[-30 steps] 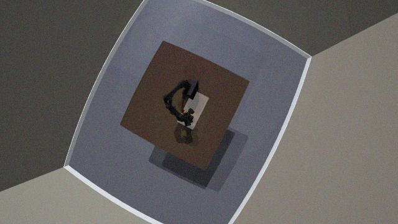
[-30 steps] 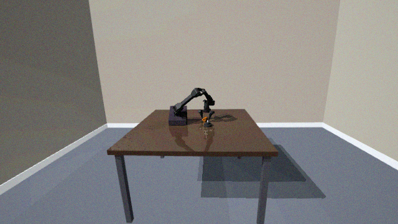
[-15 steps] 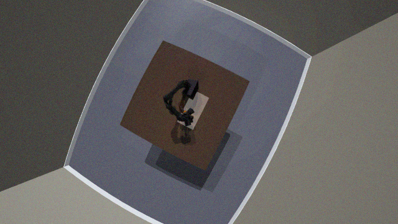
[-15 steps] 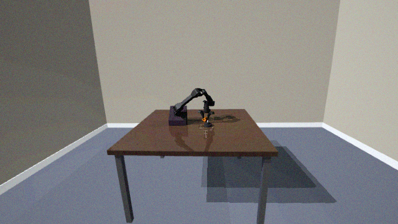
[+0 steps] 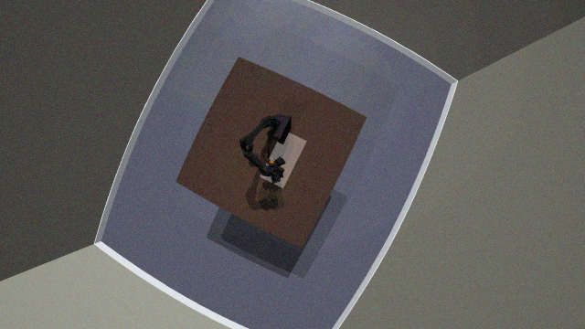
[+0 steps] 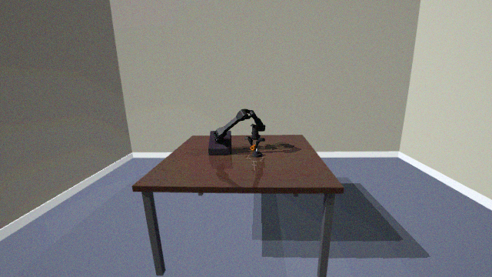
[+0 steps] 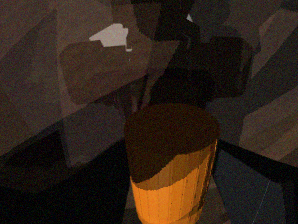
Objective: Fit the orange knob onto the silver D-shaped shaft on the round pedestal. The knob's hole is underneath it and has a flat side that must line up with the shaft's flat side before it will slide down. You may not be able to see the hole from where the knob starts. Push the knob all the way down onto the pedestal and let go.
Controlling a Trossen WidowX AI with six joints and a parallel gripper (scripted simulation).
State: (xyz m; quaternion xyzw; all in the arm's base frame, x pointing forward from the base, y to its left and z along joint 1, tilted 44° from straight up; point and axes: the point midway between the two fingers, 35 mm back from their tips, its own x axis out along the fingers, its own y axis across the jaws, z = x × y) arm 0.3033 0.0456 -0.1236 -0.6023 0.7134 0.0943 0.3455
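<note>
The dark round pedestal is 3 cm ahead of my gripper tip, 18 cm to the right of it and 2 cm above it. The rest, counted from my gripper tip: orange knob (1 cm above).
</note>
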